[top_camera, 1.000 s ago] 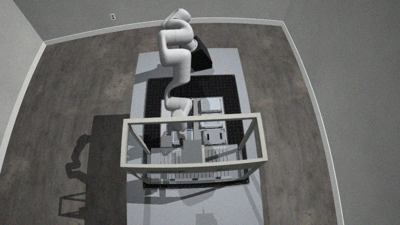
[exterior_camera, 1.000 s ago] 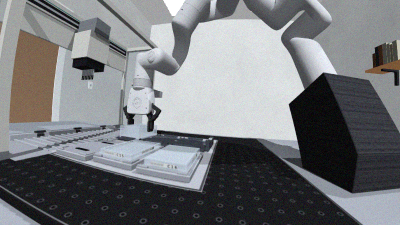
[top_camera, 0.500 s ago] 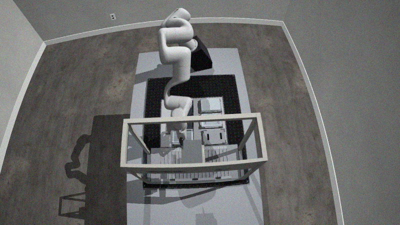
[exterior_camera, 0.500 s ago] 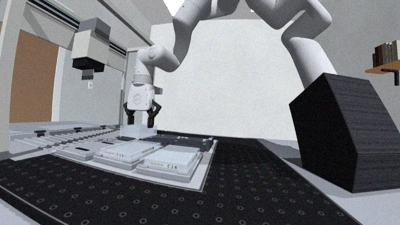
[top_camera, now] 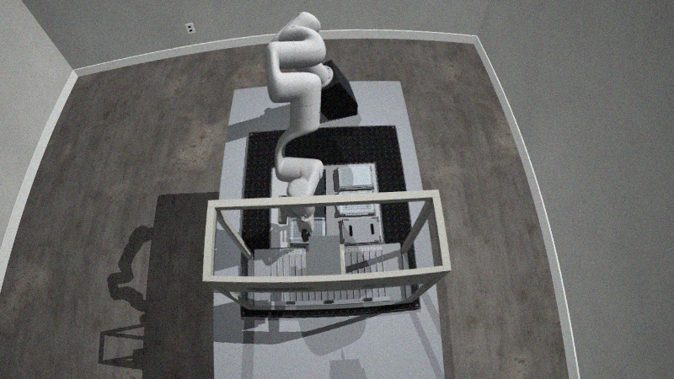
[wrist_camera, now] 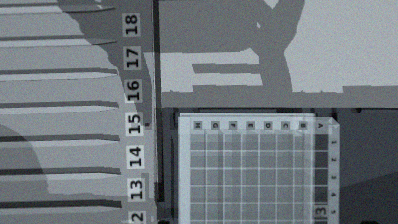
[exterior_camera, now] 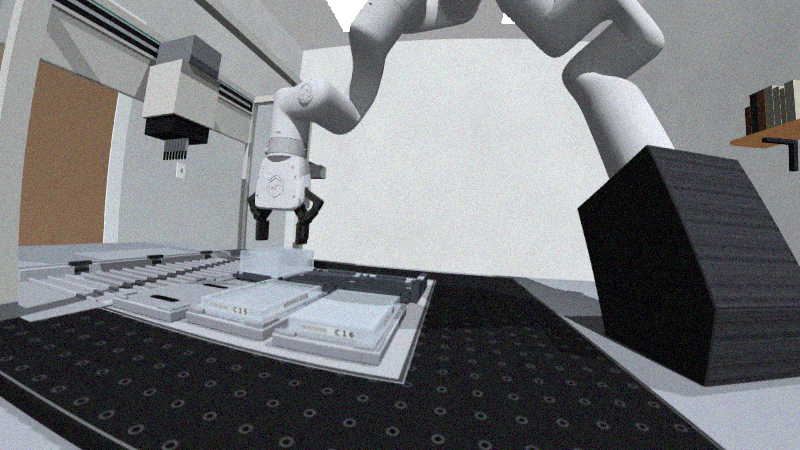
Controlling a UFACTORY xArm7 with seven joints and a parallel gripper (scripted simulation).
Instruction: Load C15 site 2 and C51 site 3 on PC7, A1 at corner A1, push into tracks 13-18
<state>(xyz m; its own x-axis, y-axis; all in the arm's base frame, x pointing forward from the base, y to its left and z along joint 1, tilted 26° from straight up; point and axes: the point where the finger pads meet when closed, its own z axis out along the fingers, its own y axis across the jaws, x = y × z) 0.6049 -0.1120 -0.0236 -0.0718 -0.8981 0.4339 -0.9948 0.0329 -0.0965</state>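
The deep-well block C51 is 50 mm below my hand. From my hand the other things lie so: nest S2: 190 mm to the left, 100 mm behind, 70 mm below; then nest S3: 200 mm to the left, 70 mm below, 10 mm ahead; then dark carrier PC7: 110 mm behind, 60 mm below, 10 mm to the left.
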